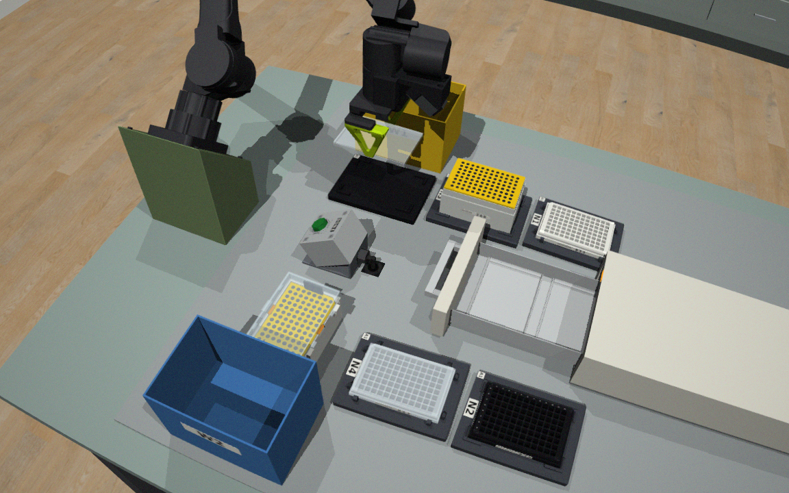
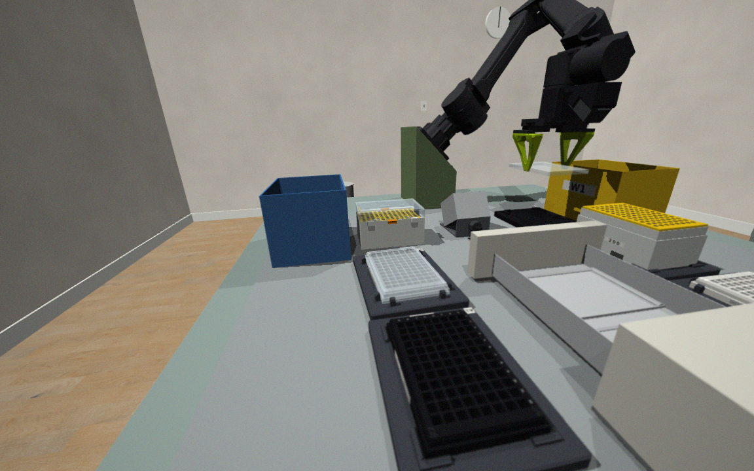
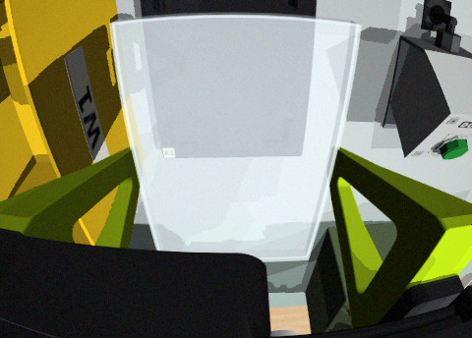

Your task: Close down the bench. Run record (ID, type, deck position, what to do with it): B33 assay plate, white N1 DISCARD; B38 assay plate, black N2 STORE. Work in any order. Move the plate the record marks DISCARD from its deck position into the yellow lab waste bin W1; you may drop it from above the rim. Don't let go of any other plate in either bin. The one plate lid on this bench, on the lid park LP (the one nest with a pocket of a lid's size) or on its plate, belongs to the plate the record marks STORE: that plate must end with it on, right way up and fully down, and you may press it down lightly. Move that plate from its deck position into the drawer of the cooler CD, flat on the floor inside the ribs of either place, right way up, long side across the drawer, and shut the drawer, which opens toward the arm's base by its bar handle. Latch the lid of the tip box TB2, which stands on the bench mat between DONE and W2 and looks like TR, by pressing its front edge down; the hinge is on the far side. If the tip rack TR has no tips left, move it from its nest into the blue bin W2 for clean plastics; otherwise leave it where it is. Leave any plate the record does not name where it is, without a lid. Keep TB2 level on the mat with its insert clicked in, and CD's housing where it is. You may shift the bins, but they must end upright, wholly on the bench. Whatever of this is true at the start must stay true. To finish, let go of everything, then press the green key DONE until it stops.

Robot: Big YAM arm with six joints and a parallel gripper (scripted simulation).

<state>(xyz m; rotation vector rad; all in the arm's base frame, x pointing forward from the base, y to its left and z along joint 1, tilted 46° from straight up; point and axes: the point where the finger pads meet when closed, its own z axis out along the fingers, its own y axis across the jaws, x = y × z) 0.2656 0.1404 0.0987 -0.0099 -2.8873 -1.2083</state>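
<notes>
The black plate lies 360 mm ahead of my hand, 350 mm to the right of it and 110 mm below it. Round my hand: black lid park: 120 mm below; then plate lid: right at my hand; then yellow bin W1: 150 mm to the left, 90 mm below.
</notes>
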